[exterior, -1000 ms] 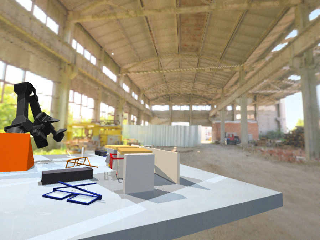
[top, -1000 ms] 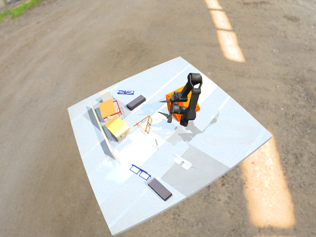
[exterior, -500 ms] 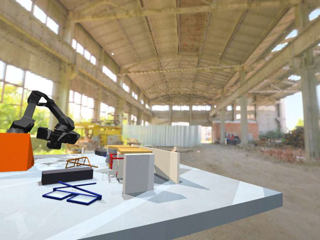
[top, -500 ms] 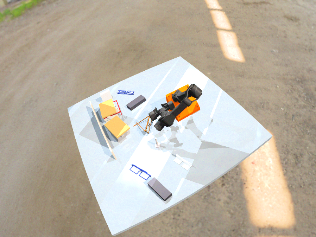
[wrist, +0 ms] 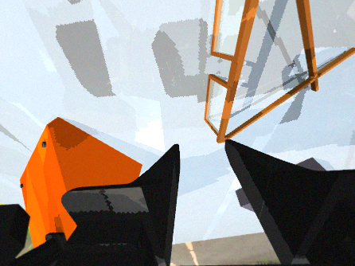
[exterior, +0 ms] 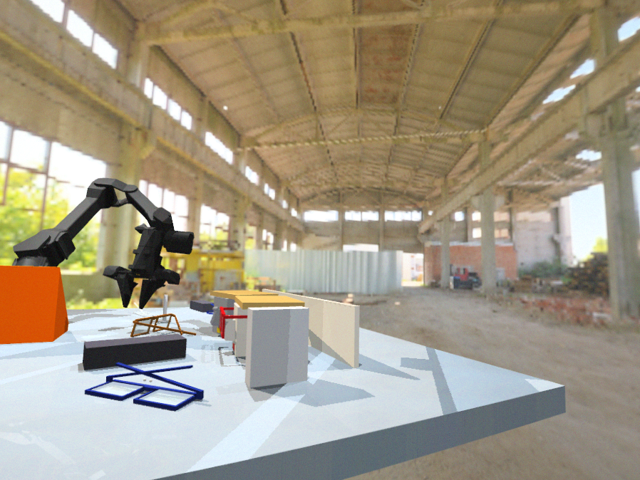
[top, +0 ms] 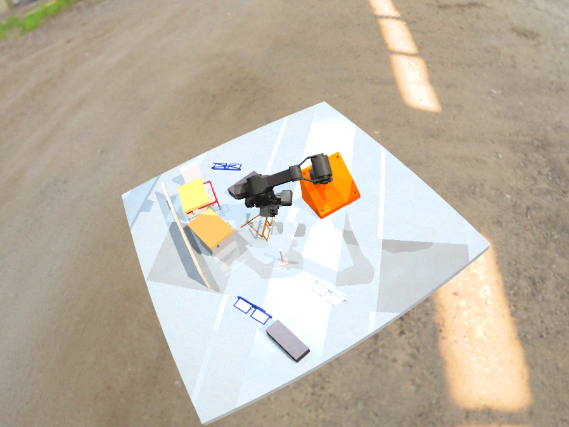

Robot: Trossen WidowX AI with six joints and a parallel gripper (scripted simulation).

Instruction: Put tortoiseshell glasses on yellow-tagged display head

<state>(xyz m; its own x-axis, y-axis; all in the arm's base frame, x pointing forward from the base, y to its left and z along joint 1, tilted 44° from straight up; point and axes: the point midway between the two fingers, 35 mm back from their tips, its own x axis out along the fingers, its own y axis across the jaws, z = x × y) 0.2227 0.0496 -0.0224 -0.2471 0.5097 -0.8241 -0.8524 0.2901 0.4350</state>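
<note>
My gripper tip is 60 mm short of the white peg stand, 220 mm to the right of it and 40 mm above it. From my gripper tip the other things lie so: cream board (390 mm ahead, 110 mm to the right, 10 mm below); white block (260 mm ahead, 440 mm to the right, 10 mm below); display head (260 mm ahead, 230 mm to the right, 10 mm below).
</note>
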